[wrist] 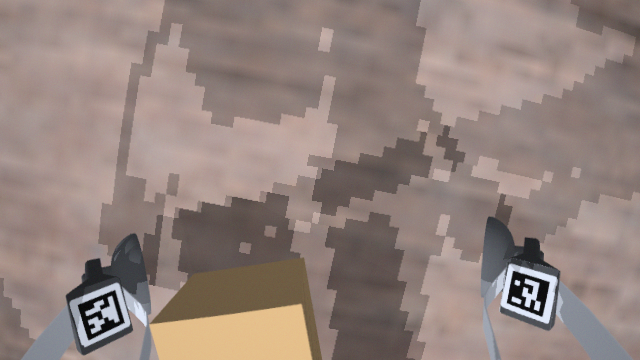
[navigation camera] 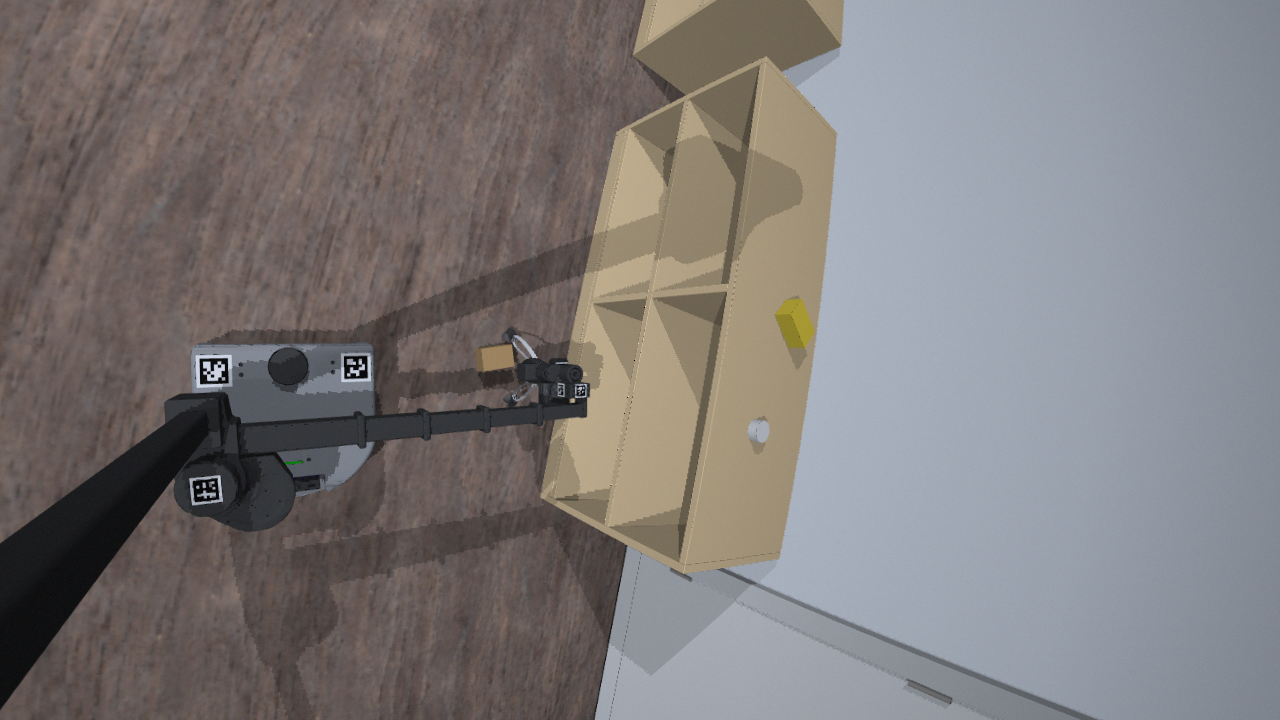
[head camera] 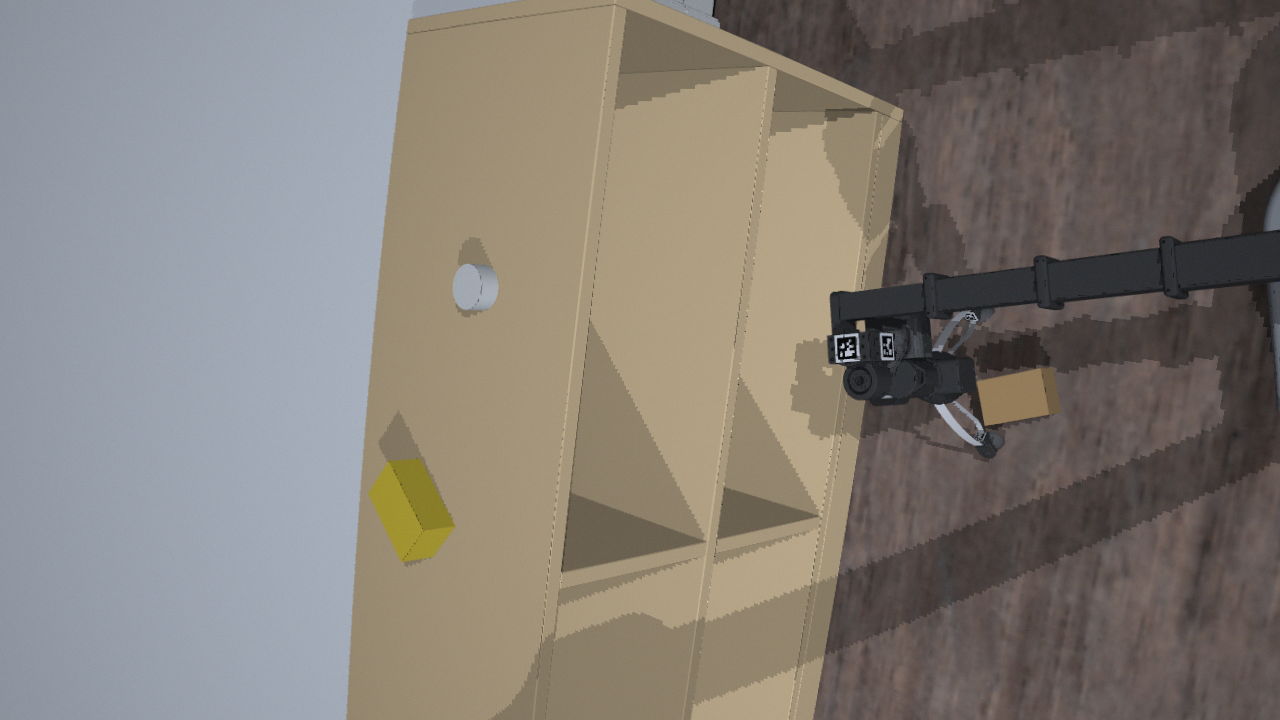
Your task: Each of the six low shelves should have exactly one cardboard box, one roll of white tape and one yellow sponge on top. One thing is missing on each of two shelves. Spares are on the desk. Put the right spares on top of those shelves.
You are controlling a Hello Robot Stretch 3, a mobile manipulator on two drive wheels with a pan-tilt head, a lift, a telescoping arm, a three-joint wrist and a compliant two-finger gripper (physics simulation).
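Observation:
A low wooden shelf (head camera: 501, 179) (navigation camera: 733, 528) bears a roll of white tape (head camera: 474, 288) (navigation camera: 758, 430) and a yellow sponge (head camera: 411, 514) (navigation camera: 794, 324) on top. No box shows on its top. A cardboard box (head camera: 1015, 396) (navigation camera: 494, 358) (wrist: 230, 332) is at the floor in front of this shelf. My gripper (head camera: 982, 380) (navigation camera: 512, 367) (wrist: 314, 255) is wide open, pointing down beside the box. In the wrist view the box's near part lies at the bottom edge, between the two fingers and closer to the left one; the rest is cut off. The desk does not show.
My extended arm (head camera: 1109, 268) (navigation camera: 393, 425) reaches from my base (navigation camera: 286, 402) across the wooden floor to the shelf front. A second wooden shelf (navigation camera: 751, 44) stands at the top of the navigation view. A pale cabinet-like surface (navigation camera: 805, 644) is beside the first shelf's end.

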